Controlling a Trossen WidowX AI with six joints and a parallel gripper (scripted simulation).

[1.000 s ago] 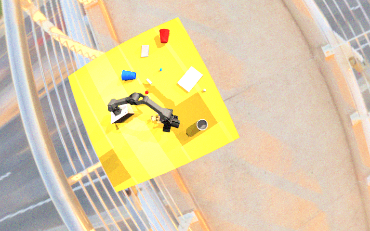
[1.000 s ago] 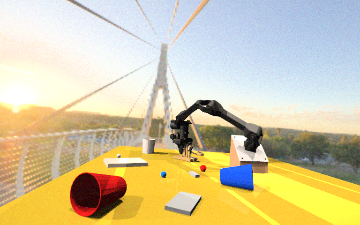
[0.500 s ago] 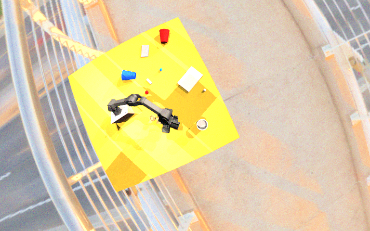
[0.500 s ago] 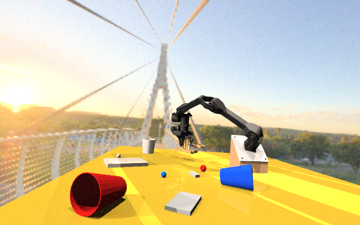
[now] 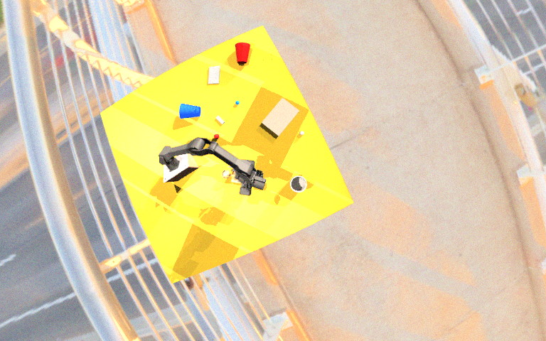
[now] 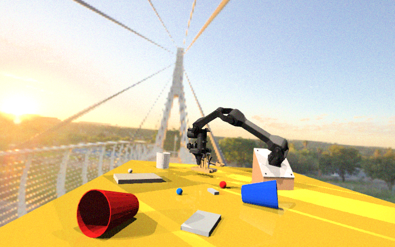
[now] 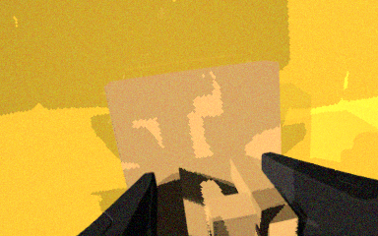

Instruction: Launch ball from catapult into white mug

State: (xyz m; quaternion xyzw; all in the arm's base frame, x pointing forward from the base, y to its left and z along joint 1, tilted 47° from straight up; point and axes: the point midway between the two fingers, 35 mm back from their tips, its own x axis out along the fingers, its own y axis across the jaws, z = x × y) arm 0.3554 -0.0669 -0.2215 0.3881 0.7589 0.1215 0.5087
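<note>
Right now my gripper tip is 10 cm past the red ball, 30 cm to the right of it and 4 cm above it. From my gripper tip the other things lie so: white mug 24 cm ahead, 13 cm to the right, 3 cm below; then wooden catapult 6 cm behind, 5 cm to the left, 2 cm above; then small grey block 5 cm behind, 39 cm to the left, 5 cm below.
</note>
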